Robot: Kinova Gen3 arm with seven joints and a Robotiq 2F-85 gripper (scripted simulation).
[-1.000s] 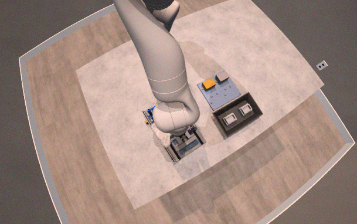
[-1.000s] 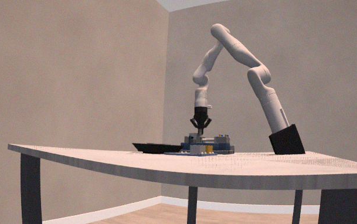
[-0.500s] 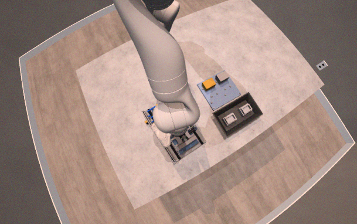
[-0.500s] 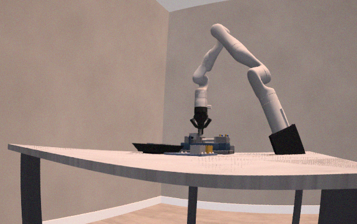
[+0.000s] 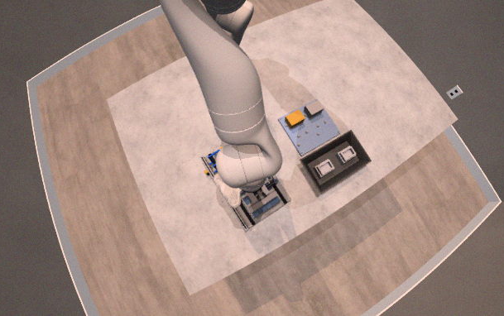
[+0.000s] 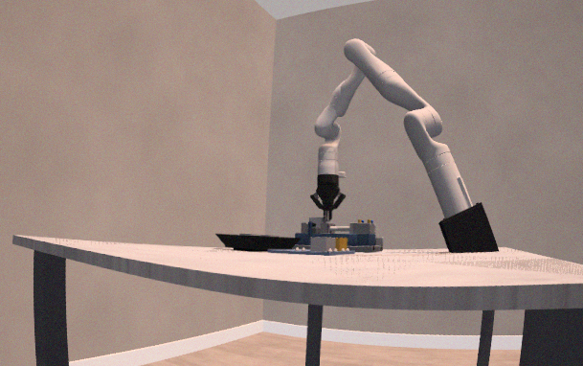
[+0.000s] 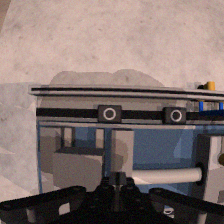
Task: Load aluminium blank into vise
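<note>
My gripper is now 3 cm short of the aluminium blank, 2 cm above it and 1 cm to the right of it. Round my hand: blue vise base: 8 cm below, 3 cm behind; then brass blank: 26 cm to the left, 16 cm behind, 10 cm below.
</note>
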